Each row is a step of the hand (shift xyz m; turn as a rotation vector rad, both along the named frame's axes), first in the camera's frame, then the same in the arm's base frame.
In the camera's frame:
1: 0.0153 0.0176 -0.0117 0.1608 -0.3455 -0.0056
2: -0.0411 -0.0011 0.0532 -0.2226 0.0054 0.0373
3: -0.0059 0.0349 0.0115 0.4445 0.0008 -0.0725
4: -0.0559 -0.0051 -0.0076 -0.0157 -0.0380 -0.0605
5: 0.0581 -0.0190 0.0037 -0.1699 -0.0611 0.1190
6: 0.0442 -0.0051 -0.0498 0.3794 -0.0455 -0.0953
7: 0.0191 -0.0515 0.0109 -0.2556 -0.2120 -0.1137
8: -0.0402 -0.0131 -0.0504 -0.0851 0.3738 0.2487
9: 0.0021 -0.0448 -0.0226 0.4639 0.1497 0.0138
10: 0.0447 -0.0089 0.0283 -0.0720 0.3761 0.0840
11: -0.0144 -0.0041 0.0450 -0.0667 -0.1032 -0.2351
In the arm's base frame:
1: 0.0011 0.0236 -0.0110 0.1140 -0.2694 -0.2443
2: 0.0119 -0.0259 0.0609 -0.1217 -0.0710 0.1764
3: 0.0035 0.0278 0.0245 0.2442 0.1519 -0.3466
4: -0.0430 -0.0198 0.0312 -0.0542 -0.0256 -0.0419
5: 0.0423 -0.0009 -0.0443 -0.0238 -0.1357 0.1666
6: -0.0071 0.0203 -0.0632 0.1851 0.0949 -0.3344
7: 0.0224 -0.0444 -0.0257 -0.2493 -0.2462 0.0209
8: -0.0639 -0.0124 -0.0094 0.1161 0.2611 0.3566
9: -0.0140 -0.0354 -0.0327 0.3167 0.2750 -0.2487
10: 0.0512 -0.0014 -0.0159 0.0027 0.3060 0.2451
11: 0.0238 -0.0187 0.0365 -0.2159 -0.0601 -0.1419

